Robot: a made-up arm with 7 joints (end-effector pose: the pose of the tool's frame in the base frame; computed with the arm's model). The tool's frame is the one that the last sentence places.
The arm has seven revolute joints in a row. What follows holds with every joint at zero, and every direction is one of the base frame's. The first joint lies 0.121 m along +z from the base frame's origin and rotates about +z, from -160 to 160 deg. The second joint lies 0.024 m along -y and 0.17 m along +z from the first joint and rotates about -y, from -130 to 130 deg. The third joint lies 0.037 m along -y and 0.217 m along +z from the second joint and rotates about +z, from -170 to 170 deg. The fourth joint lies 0.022 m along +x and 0.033 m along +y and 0.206 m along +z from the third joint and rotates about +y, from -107 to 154 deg. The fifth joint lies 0.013 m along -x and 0.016 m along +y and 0.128 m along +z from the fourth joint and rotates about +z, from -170 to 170 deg. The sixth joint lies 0.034 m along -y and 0.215 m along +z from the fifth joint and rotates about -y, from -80 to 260 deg. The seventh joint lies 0.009 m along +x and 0.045 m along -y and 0.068 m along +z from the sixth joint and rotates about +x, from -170 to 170 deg. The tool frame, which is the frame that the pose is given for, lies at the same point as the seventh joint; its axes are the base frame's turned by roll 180, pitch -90 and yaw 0 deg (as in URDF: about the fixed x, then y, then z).
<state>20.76 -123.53 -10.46 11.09 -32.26 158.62 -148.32</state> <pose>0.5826 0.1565 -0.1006 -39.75 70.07 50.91</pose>
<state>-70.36 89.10 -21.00 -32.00 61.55 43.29 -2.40</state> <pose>-0.2885 0.7287 0.1476 -30.60 83.93 82.28</pose>
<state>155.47 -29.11 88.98 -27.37 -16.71 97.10 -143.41</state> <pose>-0.1847 0.3999 0.8850 -23.35 -42.08 -99.92</pose>
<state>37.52 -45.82 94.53 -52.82 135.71 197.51 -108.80</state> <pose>0.4457 0.0314 0.7918 -89.83 49.84 32.15</pose>
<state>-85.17 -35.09 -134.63 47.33 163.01 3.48 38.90</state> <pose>-0.3576 -0.3171 0.9430 36.57 -102.94 140.30</pose>
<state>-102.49 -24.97 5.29 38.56 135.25 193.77 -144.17</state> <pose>-0.0298 -0.4554 0.7589 36.17 -134.51 -13.15</pose>
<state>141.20 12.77 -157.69 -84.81 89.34 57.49 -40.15</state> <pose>-0.2095 0.0673 0.8740 64.26 -82.32 -141.75</pose>
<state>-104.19 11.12 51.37 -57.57 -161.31 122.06 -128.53</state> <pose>-0.0573 0.3962 0.8391 1.76 -55.33 -157.56</pose>
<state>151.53 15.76 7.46 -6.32 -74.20 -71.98 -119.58</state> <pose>0.3048 -0.0408 1.0084 29.78 -159.50 -44.72</pose>
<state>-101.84 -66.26 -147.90 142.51 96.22 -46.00 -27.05</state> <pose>-0.2670 0.0271 0.4310 -22.81 -127.86 77.99</pose>
